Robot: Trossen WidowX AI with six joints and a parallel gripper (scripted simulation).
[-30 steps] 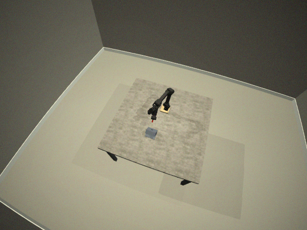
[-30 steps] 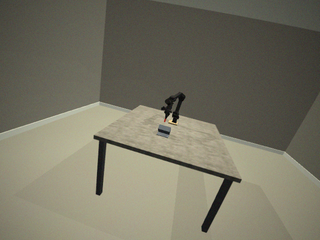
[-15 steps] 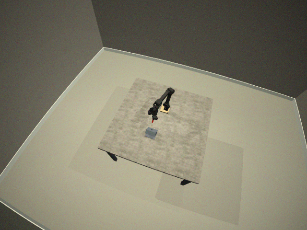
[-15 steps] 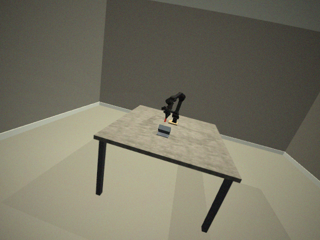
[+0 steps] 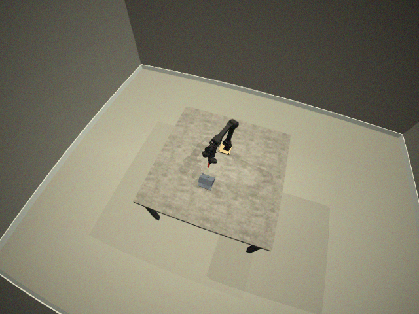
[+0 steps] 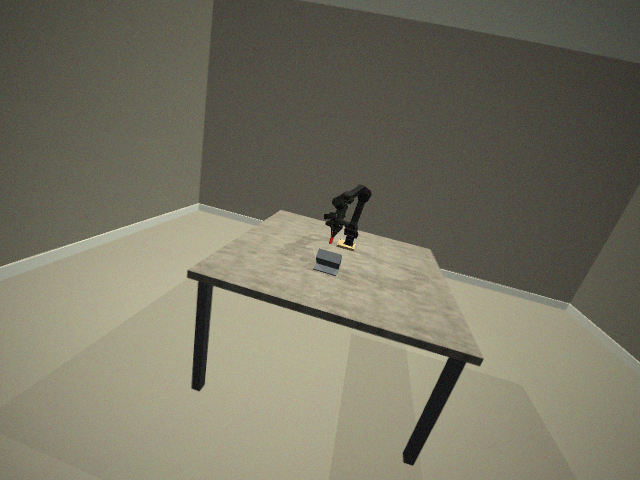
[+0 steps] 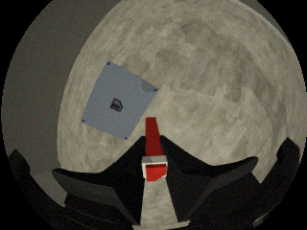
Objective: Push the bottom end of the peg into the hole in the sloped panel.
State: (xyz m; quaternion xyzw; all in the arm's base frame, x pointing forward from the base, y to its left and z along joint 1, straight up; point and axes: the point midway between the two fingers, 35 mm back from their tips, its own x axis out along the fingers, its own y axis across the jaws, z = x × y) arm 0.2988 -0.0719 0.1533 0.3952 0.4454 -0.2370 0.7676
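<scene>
The grey sloped panel is 12 cm ahead of my gripper tip, 9 cm below it and 3 cm to the left of it. The rest, counted from my gripper tip: red peg: 2 cm above, 1 cm behind.
</scene>
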